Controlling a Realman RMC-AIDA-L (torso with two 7-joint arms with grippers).
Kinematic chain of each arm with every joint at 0, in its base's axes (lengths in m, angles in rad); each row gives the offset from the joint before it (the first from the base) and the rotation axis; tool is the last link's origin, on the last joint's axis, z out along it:
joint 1: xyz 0 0 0.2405 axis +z
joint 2: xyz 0 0 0 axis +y
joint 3: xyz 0 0 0.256 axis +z
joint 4: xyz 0 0 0 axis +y
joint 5: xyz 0 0 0.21 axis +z
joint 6: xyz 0 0 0 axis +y
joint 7: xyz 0 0 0.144 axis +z
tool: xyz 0 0 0
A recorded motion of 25 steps. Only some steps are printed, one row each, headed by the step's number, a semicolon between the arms.
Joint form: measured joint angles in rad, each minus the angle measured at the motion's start. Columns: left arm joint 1, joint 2, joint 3, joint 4, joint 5, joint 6, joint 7; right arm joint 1, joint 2, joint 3, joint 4, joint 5, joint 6, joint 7.
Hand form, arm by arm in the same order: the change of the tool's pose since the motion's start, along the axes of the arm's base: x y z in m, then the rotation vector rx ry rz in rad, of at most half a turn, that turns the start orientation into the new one. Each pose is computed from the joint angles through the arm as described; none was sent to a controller.
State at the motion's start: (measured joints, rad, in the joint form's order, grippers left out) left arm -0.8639 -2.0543 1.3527 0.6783 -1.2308 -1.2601 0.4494; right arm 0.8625 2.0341 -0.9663 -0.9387 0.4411 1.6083 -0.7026
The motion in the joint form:
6: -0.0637 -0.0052 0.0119 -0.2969 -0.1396 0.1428 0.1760; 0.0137 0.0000 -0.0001 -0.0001 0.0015 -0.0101 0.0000
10: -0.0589 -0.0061 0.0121 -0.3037 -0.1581 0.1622 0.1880; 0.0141 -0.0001 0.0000 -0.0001 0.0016 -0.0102 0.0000
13: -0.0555 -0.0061 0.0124 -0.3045 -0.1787 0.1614 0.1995; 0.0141 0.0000 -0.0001 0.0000 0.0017 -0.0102 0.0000
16: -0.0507 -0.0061 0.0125 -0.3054 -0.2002 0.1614 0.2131; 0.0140 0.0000 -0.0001 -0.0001 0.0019 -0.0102 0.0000
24: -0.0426 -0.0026 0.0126 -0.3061 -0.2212 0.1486 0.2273; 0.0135 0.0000 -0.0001 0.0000 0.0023 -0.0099 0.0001
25: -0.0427 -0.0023 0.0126 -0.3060 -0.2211 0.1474 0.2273; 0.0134 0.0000 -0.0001 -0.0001 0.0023 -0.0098 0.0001
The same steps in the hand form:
6: -0.0285 0.0009 -0.0270 0.0356 -0.0186 0.0778; -0.0057 0.0041 0.0001 0.0093 0.0012 0.0179
10: -0.0304 0.0024 -0.0273 0.0556 -0.0271 0.0867; -0.0059 0.0043 0.0001 0.0095 0.0013 0.0183
13: -0.0294 0.0025 -0.0269 0.0601 -0.0441 0.0873; -0.0059 0.0042 0.0001 0.0093 0.0014 0.0183
16: -0.0290 0.0025 -0.0264 0.0663 -0.0614 0.0879; -0.0059 0.0042 0.0001 0.0094 0.0015 0.0183
24: -0.0299 0.0012 -0.0246 0.0639 -0.0800 0.0884; -0.0057 0.0041 0.0000 0.0090 0.0020 0.0176
25: -0.0298 0.0011 -0.0245 0.0631 -0.0801 0.0879; -0.0057 0.0040 0.0000 0.0090 0.0020 0.0175

